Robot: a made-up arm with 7 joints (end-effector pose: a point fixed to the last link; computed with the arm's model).
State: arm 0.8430 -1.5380 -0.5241 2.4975 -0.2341 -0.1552 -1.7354
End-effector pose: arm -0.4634 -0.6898 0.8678 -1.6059 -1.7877 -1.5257
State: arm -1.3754 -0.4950 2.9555 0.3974 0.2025 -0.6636 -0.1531
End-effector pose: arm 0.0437 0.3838 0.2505 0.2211 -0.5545 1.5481
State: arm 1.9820 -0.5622 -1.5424 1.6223 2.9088 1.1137 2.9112
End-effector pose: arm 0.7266 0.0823 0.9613 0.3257 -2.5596 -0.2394
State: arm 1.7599 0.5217 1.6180 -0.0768 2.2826 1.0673 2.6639
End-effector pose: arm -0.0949 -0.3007 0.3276 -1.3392 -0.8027 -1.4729
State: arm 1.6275 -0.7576 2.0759 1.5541 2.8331 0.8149 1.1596
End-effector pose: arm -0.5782 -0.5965 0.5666 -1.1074 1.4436 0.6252
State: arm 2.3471 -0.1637 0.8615 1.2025 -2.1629 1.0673 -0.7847
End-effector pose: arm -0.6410 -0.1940 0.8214 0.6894 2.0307 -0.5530
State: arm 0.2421 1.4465 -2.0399 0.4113 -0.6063 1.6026 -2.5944
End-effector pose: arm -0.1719 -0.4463 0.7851 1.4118 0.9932 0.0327
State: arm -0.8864 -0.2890 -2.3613 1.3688 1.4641 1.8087 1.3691
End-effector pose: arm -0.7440 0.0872 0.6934 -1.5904 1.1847 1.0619
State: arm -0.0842 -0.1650 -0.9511 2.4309 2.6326 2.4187 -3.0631
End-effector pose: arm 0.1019 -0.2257 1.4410 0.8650 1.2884 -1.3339
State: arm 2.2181 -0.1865 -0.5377 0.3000 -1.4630 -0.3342 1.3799
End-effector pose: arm -0.1388 0.3280 0.4732 0.6731 -0.0174 1.7939
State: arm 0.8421 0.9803 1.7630 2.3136 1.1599 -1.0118 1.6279
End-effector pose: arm 0.0570 0.6241 1.0463 0.9865 1.5959 -2.3299
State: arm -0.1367 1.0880 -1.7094 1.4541 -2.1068 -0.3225 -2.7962
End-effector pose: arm 0.1817 -0.6632 0.7451 -1.0598 -1.0420 -1.8357
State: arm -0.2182 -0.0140 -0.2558 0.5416 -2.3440 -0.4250 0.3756
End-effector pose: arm 0.4147 -0.0920 0.4611 -0.2226 -0.3567 1.5605
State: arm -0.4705 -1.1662 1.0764 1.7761 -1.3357 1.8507 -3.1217
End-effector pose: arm -0.0401 0.7142 1.0766 -1.4735 2.1122 1.2354
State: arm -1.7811 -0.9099 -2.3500 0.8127 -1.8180 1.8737 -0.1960
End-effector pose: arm -0.3279 0.3458 0.2016 1.6908 0.4999 -2.0424
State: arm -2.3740 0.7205 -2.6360 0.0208 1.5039 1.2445 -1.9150
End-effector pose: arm 0.2345 0.3353 0.4736 1.0610 -0.0612 1.9560
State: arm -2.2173 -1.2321 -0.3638 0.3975 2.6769 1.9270 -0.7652
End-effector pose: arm -0.2318 -0.2265 0.9383 0.0197 -2.6954 0.2464
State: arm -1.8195 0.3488 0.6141 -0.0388 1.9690 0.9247 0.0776
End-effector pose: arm 0.1787 -0.0152 0.2399 -1.4395 -0.5103 2.4532
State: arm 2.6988 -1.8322 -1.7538 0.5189 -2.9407 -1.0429 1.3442
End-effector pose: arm 0.1064 0.3682 0.5873 -2.5599 0.0483 -1.6579
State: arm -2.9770 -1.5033 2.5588 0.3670 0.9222 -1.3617 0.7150
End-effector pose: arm -0.0069 -0.2539 0.2318 -1.2099 -0.8227 -0.7472
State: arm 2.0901 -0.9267 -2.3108 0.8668 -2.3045 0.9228 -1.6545
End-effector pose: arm 0.5674 0.0142 0.2565 0.8328 -0.6971 -2.8433
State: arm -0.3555 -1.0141 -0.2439 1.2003 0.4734 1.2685 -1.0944
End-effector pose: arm 0.1689 -0.1875 1.2452 -0.2240 -1.0789 0.5217
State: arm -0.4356 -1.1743 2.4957 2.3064 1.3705 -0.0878 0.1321
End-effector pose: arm -0.6008 0.6208 0.5557 1.3761 -0.0471 1.1432
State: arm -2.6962 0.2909 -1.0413 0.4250 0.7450 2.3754 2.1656
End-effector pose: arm -0.2100 0.1755 0.2970 -1.8197 -0.7901 -0.2629
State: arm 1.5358 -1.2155 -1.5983 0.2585 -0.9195 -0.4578 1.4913
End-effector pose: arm 0.4046 0.1420 0.5825 1.6784 -0.0346 -0.7084
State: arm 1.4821 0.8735 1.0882 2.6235 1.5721 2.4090 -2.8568
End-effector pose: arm -0.2720 0.6309 1.0987 -1.6880 0.6452 0.3409
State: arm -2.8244 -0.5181 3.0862 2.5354 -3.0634 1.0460 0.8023
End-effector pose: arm 0.7720 0.2292 1.1174 -2.6136 -1.5788 -0.0061
